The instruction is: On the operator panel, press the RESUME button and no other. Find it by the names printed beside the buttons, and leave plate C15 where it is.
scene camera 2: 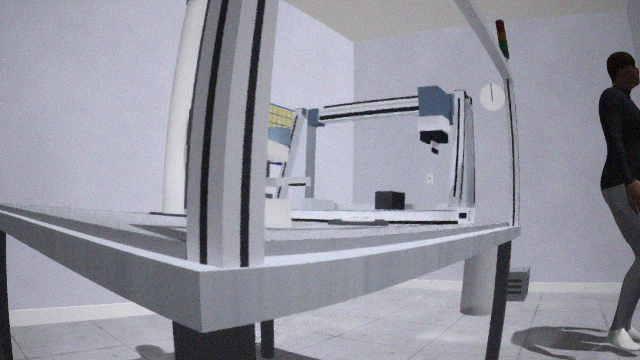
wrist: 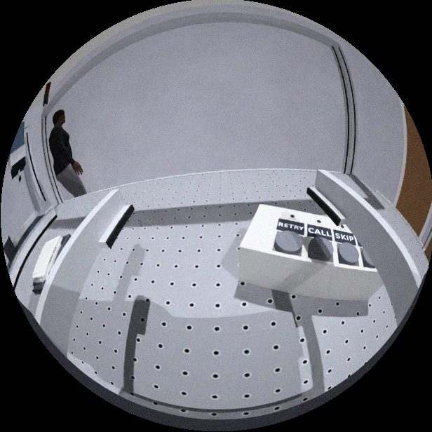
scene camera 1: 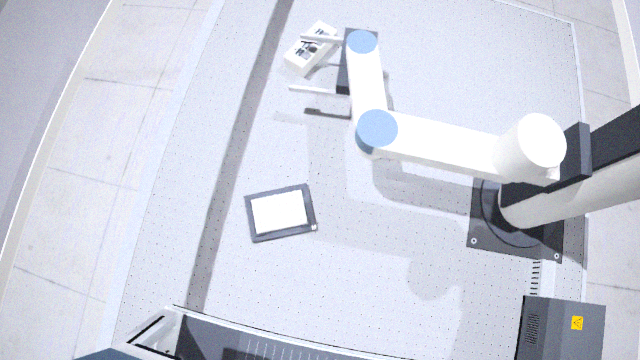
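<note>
The white operator panel has a row of round grey buttons. In the wrist view the RETRY button, CALL button and SKIP button have readable names. A fourth button is partly behind the right finger, which hides its name; RESUME is not readable. My gripper is open and empty. In scene camera 1 one finger crosses above the panel and the other is beside it. A white plate lies in a dark holder; its name is not readable.
A grey box with a yellow warning sign stands by the arm's base. A dark-topped machine is at the lower edge. A black block and an upright frame post show in scene camera 2. A person stands beyond the table.
</note>
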